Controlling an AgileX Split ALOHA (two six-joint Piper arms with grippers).
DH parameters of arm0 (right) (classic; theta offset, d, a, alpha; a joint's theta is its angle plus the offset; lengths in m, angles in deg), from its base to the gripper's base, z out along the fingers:
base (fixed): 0 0 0 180
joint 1: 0 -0.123 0 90
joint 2: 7.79 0 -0.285 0
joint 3: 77.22 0 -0.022 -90
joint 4: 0 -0.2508 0 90
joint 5: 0 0 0.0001 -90
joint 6: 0 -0.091 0 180
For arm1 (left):
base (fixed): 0 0 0 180
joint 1: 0 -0.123 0 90
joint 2: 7.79 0 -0.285 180
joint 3: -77.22 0 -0.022 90
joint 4: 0 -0.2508 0 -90
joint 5: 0 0 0.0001 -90
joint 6: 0 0.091 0 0
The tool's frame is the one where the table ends.
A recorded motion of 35 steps. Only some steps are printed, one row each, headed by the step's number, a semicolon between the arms.
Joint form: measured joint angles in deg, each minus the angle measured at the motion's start. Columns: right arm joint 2, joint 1, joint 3, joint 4, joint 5, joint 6; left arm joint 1, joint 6, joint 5, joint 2, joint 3, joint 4.
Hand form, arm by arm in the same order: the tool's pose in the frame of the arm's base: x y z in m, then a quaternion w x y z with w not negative. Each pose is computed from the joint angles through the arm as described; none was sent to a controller.
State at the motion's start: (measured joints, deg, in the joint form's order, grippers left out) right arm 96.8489 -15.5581 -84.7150 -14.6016 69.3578 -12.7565; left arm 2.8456 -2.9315 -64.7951 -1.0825 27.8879 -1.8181
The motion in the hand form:
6: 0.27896 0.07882 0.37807 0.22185 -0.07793 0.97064 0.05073; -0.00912 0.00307 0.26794 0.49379 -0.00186 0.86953 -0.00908
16: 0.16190 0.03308 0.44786 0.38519 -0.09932 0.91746 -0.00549; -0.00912 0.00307 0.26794 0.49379 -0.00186 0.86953 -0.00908
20: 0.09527 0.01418 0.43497 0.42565 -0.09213 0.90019 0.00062; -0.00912 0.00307 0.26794 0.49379 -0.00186 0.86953 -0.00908
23: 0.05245 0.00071 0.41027 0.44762 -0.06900 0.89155 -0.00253; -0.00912 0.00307 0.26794 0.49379 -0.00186 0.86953 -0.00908
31: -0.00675 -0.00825 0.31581 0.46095 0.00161 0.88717 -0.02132; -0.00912 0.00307 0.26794 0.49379 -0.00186 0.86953 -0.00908
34: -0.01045 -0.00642 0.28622 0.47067 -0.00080 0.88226 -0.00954; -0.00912 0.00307 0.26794 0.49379 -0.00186 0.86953 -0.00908
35: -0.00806 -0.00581 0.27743 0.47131 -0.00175 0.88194 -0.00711; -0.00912 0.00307 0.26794 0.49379 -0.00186 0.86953 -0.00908
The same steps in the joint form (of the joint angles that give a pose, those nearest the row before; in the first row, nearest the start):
6: -13.98 0.05 0.00 13.68 1.19 6.54; 0.00 0.00 0.00 0.00 0.00 0.00
16: -38.52 0.06 5.75 22.21 1.56 10.08; 0.00 0.00 0.00 0.00 0.00 0.00
20: -53.21 0.35 15.28 22.16 1.56 10.08; 0.00 0.00 0.00 0.00 0.00 0.00
23: -64.29 3.02 23.47 21.74 1.56 10.08; 0.00 0.00 0.00 0.00 0.00 0.00
31: -87.93 12.27 45.39 19.84 1.30 10.08; 0.00 0.00 0.00 0.00 0.00 0.00
34: -93.85 12.26 52.08 18.53 -0.77 10.08; 0.00 0.00 0.00 0.00 0.00 0.00
35: -94.86 12.27 54.24 18.24 -2.02 10.08; 0.00 0.00 0.00 0.00 0.00 0.00

